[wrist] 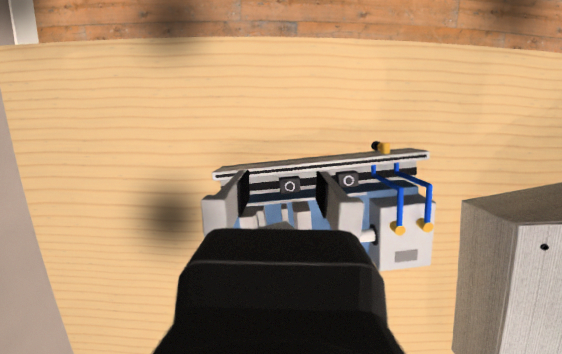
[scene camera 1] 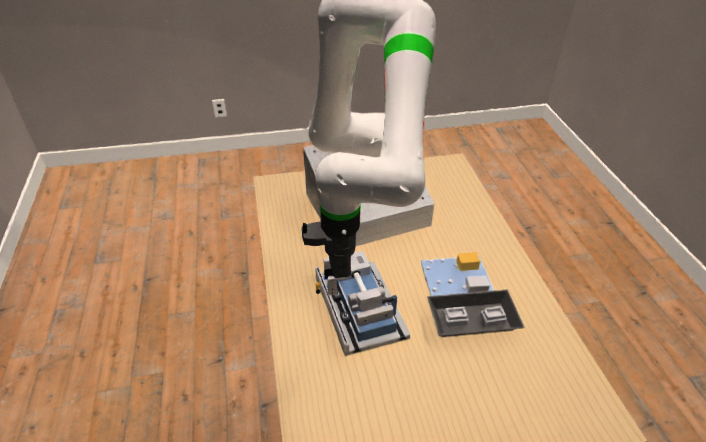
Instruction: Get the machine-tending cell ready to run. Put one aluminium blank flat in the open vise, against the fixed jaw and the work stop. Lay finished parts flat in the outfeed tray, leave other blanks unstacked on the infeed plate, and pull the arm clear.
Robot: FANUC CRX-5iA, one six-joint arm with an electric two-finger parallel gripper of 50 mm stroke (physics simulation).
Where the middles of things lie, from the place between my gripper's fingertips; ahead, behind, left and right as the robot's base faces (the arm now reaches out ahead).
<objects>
My hand is 50 mm past the slotted rail (wrist: 358, 160) and 150 mm above it. From my hand the other things lie so: dark outfeed tray (scene camera 1: 475, 302) (10 mm behind, 400 mm to the left, 160 mm below); grey actuator box (wrist: 382, 211) (170 mm behind, 70 mm to the left, 100 mm below).
</objects>
